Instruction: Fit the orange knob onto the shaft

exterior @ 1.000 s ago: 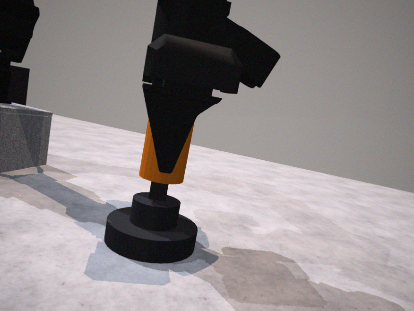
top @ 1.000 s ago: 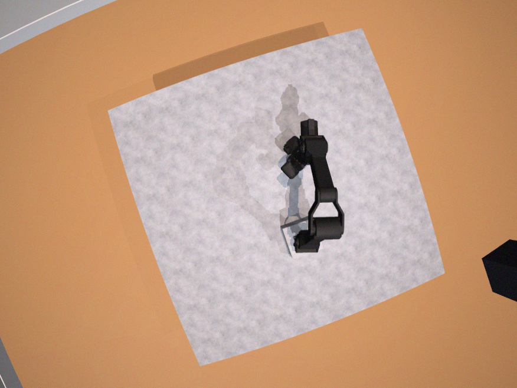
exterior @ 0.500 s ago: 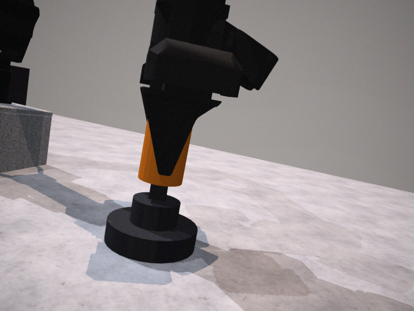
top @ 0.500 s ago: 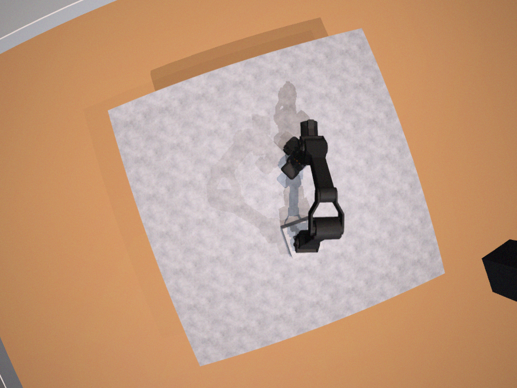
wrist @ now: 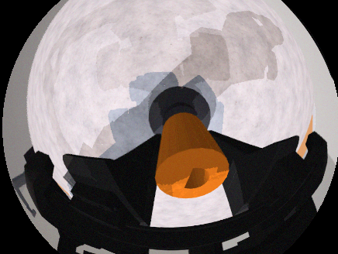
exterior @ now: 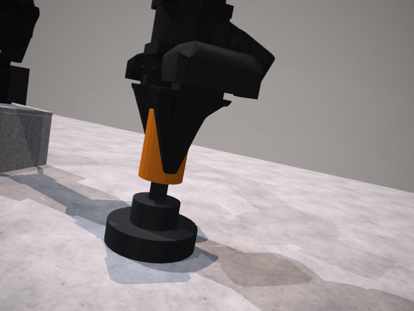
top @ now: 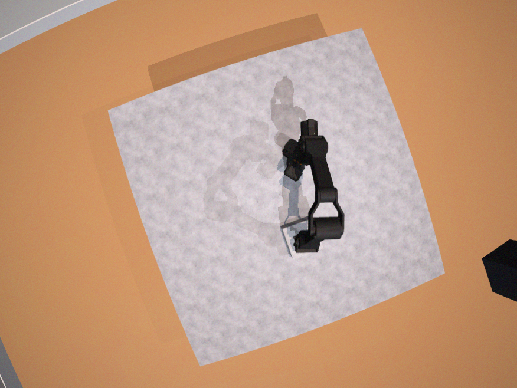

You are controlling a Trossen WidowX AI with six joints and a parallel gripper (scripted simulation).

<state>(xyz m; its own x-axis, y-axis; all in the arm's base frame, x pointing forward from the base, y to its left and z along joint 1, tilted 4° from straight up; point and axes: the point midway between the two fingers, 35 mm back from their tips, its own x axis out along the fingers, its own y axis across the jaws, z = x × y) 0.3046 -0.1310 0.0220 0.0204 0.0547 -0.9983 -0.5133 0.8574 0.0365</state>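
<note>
The orange knob lies 20 mm above my gripper tip. Also, from my gripper tip: round pedestal (40 mm below).
</note>
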